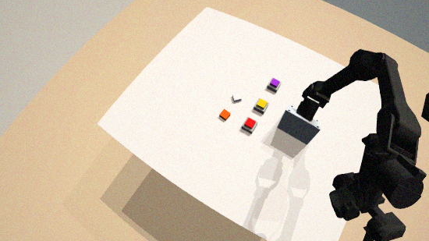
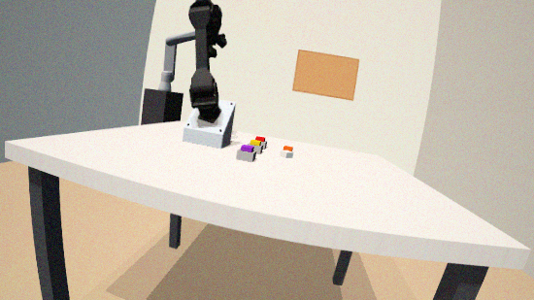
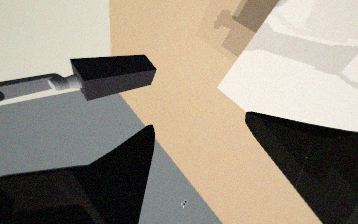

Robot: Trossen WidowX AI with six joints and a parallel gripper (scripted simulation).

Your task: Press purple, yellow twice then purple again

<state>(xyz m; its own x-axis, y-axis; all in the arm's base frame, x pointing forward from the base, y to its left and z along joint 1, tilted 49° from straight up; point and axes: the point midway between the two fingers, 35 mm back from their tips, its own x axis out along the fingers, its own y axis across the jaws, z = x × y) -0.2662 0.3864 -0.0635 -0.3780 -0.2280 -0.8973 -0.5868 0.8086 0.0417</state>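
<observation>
My gripper tip is now 440 mm short of the purple button, 420 mm to the left of it and 320 mm above it. Round my gripper tip: yellow button 430 mm ahead, 300 mm to the right, 320 mm below; then red button 410 mm ahead, 200 mm to the right, 320 mm below; then orange block 520 mm ahead, 170 mm to the right, 340 mm below.
</observation>
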